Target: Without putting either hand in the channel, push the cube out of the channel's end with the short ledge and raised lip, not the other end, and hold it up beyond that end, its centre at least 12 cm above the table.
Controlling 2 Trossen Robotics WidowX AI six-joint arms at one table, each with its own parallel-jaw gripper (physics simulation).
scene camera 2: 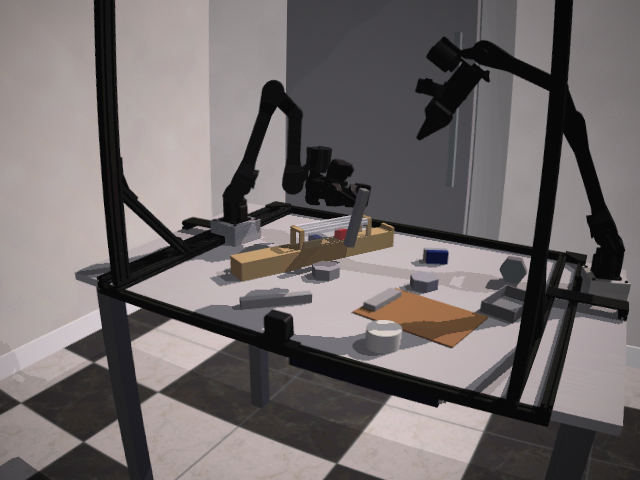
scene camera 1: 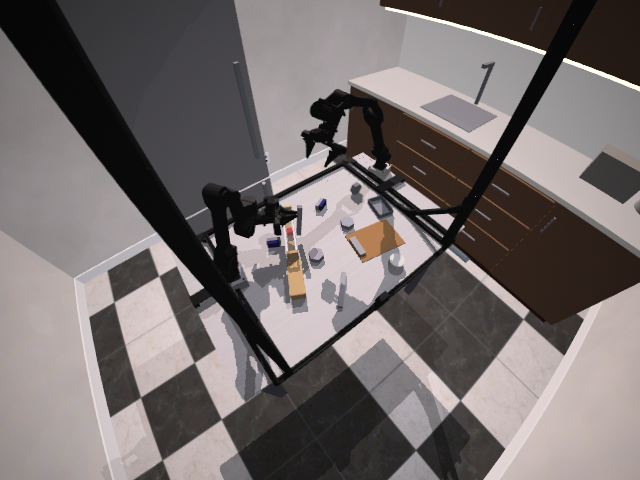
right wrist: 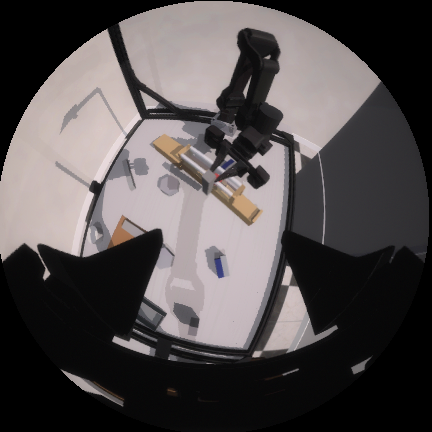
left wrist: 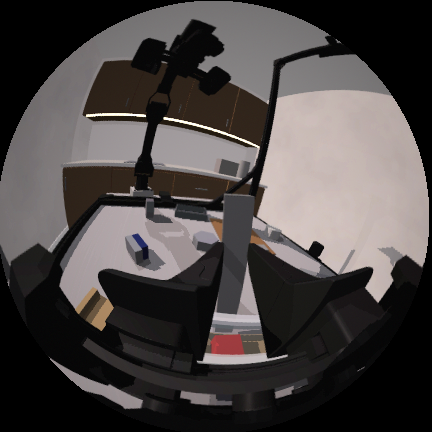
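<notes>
The red cube [scene camera 1: 290, 231] [scene camera 2: 340, 234] [left wrist: 227, 344] [right wrist: 217, 176] sits inside the tan channel [scene camera 1: 296, 281] [scene camera 2: 268, 262] [right wrist: 245, 207], under its pale rails. The raised lip [scene camera 2: 387, 227] [right wrist: 257, 216] is at the channel's right end in scene camera 2; the long ledge is at the left. My left gripper [scene camera 1: 297, 212] [scene camera 2: 364, 191] [left wrist: 234, 248] is shut on a long grey bar [scene camera 2: 356, 217] [left wrist: 237, 250] [right wrist: 208, 182], above the channel. The bar tilts down, its lower end overlapping the near wall in scene camera 2; contact cannot be told. My right gripper [scene camera 1: 317, 160] [right wrist: 223, 236] is open, high and empty.
Blue blocks [scene camera 1: 273, 242] [scene camera 1: 321, 204] lie on either side of the channel. Grey hexagonal pieces [scene camera 2: 325, 271] [scene camera 2: 423, 281], a second bar [scene camera 2: 279, 299], an orange mat [scene camera 2: 439, 320], a white cylinder [scene camera 2: 383, 338] and a grey tray [scene camera 1: 381, 206] are on the table. Black frame rails border it.
</notes>
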